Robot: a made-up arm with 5 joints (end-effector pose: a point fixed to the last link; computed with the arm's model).
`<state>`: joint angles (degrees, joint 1 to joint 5).
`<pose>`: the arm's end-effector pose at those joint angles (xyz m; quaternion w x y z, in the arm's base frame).
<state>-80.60 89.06 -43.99 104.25 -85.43</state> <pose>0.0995 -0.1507 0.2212 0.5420 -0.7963 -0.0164 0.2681</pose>
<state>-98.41 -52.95 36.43 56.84 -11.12</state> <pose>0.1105 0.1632 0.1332 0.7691 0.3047 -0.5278 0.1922</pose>
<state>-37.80 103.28 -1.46 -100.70 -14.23</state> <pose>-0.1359 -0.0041 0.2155 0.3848 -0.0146 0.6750 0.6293</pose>
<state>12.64 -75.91 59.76 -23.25 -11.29</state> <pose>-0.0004 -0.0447 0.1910 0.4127 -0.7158 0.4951 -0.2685</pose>
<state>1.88 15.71 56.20 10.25 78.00</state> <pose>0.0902 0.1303 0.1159 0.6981 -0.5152 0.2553 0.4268</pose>
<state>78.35 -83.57 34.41 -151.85 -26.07</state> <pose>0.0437 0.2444 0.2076 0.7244 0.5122 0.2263 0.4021</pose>
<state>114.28 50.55 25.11 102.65 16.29</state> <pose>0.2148 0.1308 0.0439 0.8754 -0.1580 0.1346 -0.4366</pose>
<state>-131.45 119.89 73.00 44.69 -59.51</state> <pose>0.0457 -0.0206 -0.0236 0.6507 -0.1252 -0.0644 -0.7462</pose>
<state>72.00 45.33 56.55 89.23 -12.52</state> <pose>0.1851 0.1994 0.1502 0.8614 0.4760 0.0814 -0.1574</pose>
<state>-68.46 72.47 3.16 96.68 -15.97</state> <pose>0.0014 -0.0516 0.2465 0.0092 -0.9785 0.1805 -0.0993</pose>
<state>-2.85 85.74 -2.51 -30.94 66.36</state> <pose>0.0507 0.1846 0.2556 0.6180 0.1876 0.4834 0.5909</pose>
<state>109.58 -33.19 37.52 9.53 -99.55</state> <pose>-0.0466 0.0925 0.1148 0.5509 -0.3581 0.2605 -0.7074</pose>
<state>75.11 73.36 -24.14 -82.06 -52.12</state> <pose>0.2471 0.3419 0.1354 0.2808 -0.2255 -0.6679 0.6513</pose>
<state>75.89 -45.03 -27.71 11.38 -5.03</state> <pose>-0.0016 0.0096 0.0556 0.4737 -0.6102 0.2594 -0.5796</pose>
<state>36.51 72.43 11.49 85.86 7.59</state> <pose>0.2077 0.1470 0.2367 0.7437 0.5408 -0.0812 -0.3846</pose>
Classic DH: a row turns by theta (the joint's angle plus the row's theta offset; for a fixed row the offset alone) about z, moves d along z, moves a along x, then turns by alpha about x. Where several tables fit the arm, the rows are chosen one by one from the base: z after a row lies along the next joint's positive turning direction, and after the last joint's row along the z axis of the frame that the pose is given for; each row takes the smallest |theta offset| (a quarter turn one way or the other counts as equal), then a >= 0, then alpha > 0; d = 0 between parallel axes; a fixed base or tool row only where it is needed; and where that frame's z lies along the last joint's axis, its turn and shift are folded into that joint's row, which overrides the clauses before.
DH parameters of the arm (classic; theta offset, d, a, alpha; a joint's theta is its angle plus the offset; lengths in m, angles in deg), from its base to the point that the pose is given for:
base (fixed): 38.3 0.128 0.1221 -104.26
joint 1: -73.74 -0.0239 0.0458 -127.62
joint 2: -68.81 0.0183 0.0406 -93.7
joint 3: -87.94 -0.0143 -0.094 90
joint 4: 17.17 -0.1388 0.0514 -118.29
joint 5: 56.17 -0.1172 -0.0248 85.97
tool (fixed): -82.79 -0.0489 0 0

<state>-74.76 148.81 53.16 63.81 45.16</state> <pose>0.0545 -0.0308 0.1351 0.1319 -0.8676 0.3013 -0.3728</pose>
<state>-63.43 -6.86 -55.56 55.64 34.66</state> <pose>0.1177 0.1269 0.2213 0.7913 0.4529 -0.0476 -0.4081</pose>
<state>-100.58 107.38 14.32 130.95 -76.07</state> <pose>0.1074 -0.1109 -0.0073 0.8956 -0.4287 -0.1184 0.0139</pose>
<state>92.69 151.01 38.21 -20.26 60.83</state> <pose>0.2182 0.1839 0.1274 0.8123 0.3305 0.4761 0.0655</pose>
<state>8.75 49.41 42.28 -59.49 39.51</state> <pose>-0.0132 0.1362 0.1100 0.5356 -0.2587 0.7018 0.3920</pose>
